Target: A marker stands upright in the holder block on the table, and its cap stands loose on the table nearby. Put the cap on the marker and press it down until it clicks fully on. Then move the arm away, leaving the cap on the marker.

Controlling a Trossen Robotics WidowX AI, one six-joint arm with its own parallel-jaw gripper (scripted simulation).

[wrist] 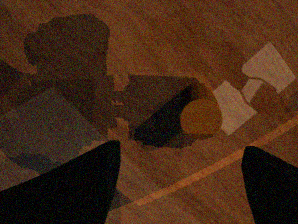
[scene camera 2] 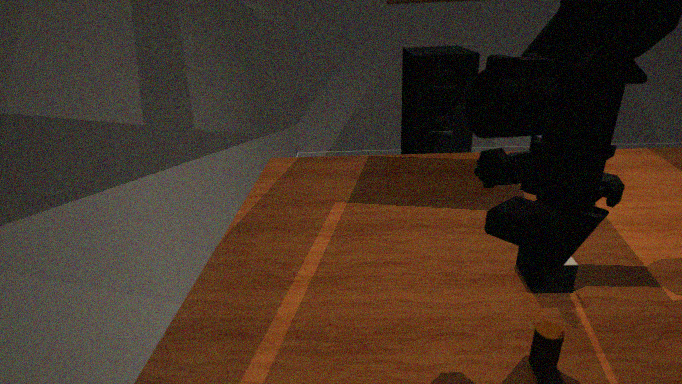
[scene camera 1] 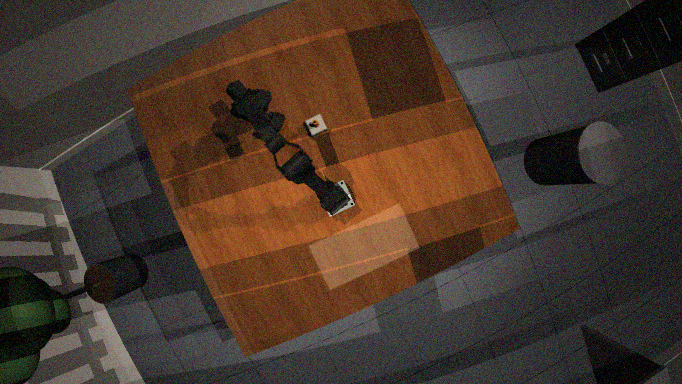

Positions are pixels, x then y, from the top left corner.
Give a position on a holder block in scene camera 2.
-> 565,276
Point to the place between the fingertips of my gripper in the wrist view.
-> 183,154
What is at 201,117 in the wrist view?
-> An orange cap.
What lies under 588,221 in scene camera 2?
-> My gripper.
